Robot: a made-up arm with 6 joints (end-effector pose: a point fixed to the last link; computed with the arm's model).
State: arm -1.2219 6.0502 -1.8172 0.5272 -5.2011 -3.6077
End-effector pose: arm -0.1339 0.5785 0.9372 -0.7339 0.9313 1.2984
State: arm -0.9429 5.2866 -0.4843 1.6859 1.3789 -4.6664
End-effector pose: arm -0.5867 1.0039 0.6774 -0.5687 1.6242 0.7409
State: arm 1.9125 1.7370 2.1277 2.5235 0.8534 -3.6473
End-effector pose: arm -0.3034 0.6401 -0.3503 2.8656 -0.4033 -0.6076
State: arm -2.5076 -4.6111 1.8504 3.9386 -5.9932 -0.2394
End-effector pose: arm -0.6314 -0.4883 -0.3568 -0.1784 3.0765 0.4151
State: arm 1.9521 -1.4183 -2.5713 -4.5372 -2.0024 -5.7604
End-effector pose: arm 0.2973 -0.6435 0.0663 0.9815 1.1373 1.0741
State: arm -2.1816 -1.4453 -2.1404 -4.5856 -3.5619 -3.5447
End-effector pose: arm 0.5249 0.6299 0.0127 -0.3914 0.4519 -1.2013
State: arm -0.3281 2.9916 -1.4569 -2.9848 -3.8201 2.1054
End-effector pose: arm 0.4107 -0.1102 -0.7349 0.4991 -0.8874 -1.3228
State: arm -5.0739 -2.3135 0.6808 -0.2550 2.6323 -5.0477
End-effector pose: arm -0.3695 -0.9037 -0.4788 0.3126 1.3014 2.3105
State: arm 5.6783 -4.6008 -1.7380 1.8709 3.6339 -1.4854
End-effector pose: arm 0.7696 -0.5328 0.3115 2.5770 -0.5271 -0.0053
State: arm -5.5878 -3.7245 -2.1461 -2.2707 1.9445 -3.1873
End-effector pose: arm 0.4776 0.3703 -0.3386 1.3883 -1.0448 0.8490
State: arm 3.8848 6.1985 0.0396 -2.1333 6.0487 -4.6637
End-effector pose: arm 0.1008 0.0221 1.5094 -0.0758 0.3040 -2.9011
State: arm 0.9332 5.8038 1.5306 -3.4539 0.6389 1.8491
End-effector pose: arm -0.1008 -0.0506 1.2243 -0.4763 -0.0306 -0.5613
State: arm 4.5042 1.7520 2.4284 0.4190 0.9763 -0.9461
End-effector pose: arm -0.0539 -0.5614 -0.1772 -1.1358 -1.1137 -2.2860
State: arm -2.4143 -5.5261 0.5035 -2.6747 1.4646 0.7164
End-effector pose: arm -0.7227 -0.6429 1.0049 -0.5064 0.2184 1.5075
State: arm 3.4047 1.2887 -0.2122 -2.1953 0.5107 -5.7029
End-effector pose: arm -1.2216 -0.3331 0.6223 -0.8182 -0.4410 1.4577
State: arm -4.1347 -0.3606 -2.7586 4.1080 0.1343 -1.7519
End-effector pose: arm 0.1615 -0.2973 0.5969 0.3178 3.0686 0.1722
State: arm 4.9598 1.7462 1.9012 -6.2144 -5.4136 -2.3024
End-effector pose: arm 0.2064 -0.6529 -0.3453 -0.9531 1.9947 1.7572
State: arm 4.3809 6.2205 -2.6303 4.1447 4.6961 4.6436
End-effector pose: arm 0.1796 0.2014 0.7907 -0.9060 1.0368 -0.9033
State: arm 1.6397 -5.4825 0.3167 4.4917 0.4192 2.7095
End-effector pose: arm -0.0765 1.0525 0.9900 -0.0217 1.3212 2.0384
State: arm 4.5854 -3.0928 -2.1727 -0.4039 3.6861 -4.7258
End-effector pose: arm 0.0304 -0.1760 -0.6256 -1.5277 0.5234 -0.0033
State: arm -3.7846 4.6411 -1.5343 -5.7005 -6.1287 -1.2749
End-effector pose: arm 0.7259 -0.5974 -0.3555 3.0154 0.0764 0.0323
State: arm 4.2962 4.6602 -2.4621 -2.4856 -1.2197 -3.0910
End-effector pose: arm 0.3486 0.5848 -0.1788 2.5073 1.0363 0.7671
